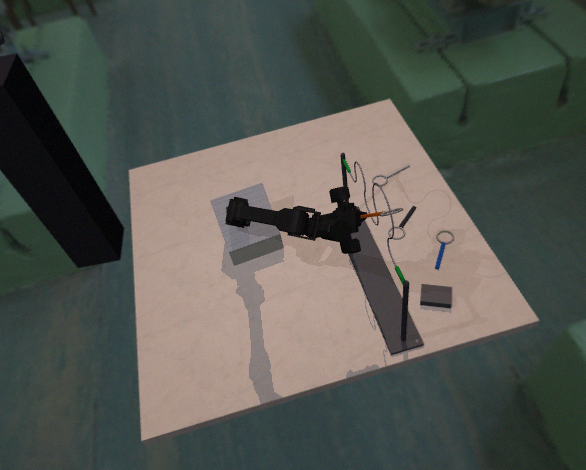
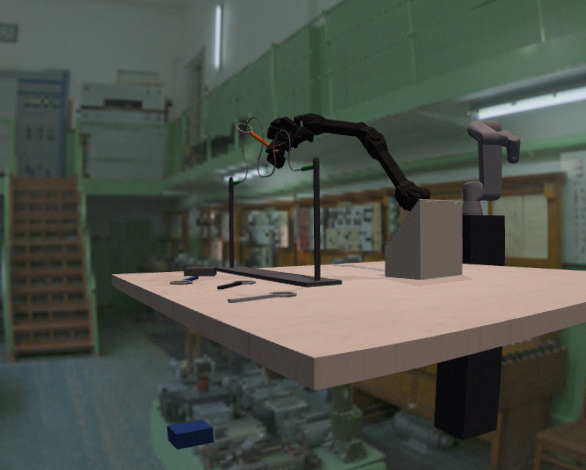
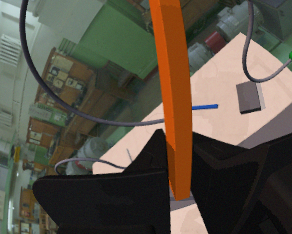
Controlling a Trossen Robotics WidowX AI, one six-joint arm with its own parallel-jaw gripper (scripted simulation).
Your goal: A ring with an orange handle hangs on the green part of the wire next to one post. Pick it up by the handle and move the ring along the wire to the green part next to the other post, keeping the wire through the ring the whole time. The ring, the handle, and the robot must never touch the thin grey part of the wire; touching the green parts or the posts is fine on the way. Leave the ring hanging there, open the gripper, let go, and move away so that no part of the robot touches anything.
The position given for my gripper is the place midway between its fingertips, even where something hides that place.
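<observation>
Visible: my gripper (image 1: pixel 366 215), (image 2: pixel 266 150), (image 3: pixel 167 134).
</observation>
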